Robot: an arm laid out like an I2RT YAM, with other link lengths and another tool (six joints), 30 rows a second.
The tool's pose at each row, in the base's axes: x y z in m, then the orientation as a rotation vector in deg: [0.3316 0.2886 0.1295 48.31 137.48 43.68]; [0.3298 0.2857 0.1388 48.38 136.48 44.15]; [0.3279 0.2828 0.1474 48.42 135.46 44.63]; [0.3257 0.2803 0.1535 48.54 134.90 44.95]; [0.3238 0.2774 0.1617 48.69 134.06 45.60]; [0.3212 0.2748 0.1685 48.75 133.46 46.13]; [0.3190 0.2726 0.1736 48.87 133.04 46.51]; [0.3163 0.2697 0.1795 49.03 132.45 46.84]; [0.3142 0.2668 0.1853 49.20 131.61 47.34]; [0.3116 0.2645 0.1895 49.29 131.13 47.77]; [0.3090 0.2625 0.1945 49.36 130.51 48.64]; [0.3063 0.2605 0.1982 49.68 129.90 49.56]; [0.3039 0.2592 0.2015 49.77 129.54 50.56]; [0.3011 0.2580 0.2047 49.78 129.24 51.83]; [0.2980 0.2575 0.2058 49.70 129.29 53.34]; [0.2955 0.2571 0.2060 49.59 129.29 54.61]
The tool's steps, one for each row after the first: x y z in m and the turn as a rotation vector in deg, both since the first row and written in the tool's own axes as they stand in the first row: [-0.0030 0.0033 -0.0088 -0.69 -0.64 0.18]; [-0.0058 0.0061 -0.0172 -1.40 -1.29 0.34]; [-0.0075 0.0075 -0.0238 -1.80 -1.61 0.52]; [-0.0102 0.0100 -0.0319 -2.50 -2.02 0.80]; [-0.0119 0.0116 -0.0393 -3.06 -2.28 0.99]; [-0.0131 0.0125 -0.0451 -3.43 -2.46 1.18]; [-0.0147 0.0133 -0.0520 -3.84 -2.80 1.40]; [-0.0166 0.0142 -0.0584 -4.45 -3.26 1.67]; [-0.0174 0.0143 -0.0638 -4.89 -3.46 1.86]; [-0.0182 0.0152 -0.0697 -5.64 -3.56 2.15]; [-0.0186 0.0151 -0.0747 -6.35 -3.62 2.64]; [-0.0187 0.0154 -0.0789 -7.04 -3.44 2.97]; [-0.0183 0.0155 -0.0833 -7.89 -3.07 3.32]; [-0.0168 0.0146 -0.0862 -8.72 -2.29 3.64]; [-0.0154 0.0135 -0.0879 -9.44 -1.66 3.89]
